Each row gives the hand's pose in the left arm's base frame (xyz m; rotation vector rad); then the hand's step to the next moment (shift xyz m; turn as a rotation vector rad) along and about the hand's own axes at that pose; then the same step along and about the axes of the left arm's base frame.
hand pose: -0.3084 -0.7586 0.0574 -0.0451 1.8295 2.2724
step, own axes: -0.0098 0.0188 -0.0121 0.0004 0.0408 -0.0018
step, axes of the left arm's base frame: 0.0045 -0.0170 0.0170 -0.0084 -0.0098 0.0387
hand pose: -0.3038 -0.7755 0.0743 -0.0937 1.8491 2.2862
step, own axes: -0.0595 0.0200 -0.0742 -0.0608 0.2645 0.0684
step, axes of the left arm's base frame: 0.0487 -0.0830 0.0135 0.0134 0.0073 0.2795
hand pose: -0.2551 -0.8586 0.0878 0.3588 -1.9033 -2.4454
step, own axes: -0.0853 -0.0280 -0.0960 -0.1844 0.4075 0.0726
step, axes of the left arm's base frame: 0.1051 -0.0710 -0.0346 0.1153 -0.0057 0.4382
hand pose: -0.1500 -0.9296 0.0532 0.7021 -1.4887 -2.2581
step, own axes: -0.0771 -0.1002 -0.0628 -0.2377 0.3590 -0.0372
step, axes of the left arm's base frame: 0.0976 0.0332 -0.0964 0.2213 -0.0406 0.3690
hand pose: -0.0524 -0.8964 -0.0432 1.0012 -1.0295 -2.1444
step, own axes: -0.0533 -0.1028 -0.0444 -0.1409 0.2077 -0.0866
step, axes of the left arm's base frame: 0.0501 0.0776 -0.0827 0.1825 -0.0475 0.1869
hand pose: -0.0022 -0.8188 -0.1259 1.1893 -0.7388 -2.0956
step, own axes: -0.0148 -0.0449 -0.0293 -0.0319 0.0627 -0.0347
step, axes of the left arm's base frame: 0.0214 0.0355 -0.0371 0.0583 -0.0236 0.0469
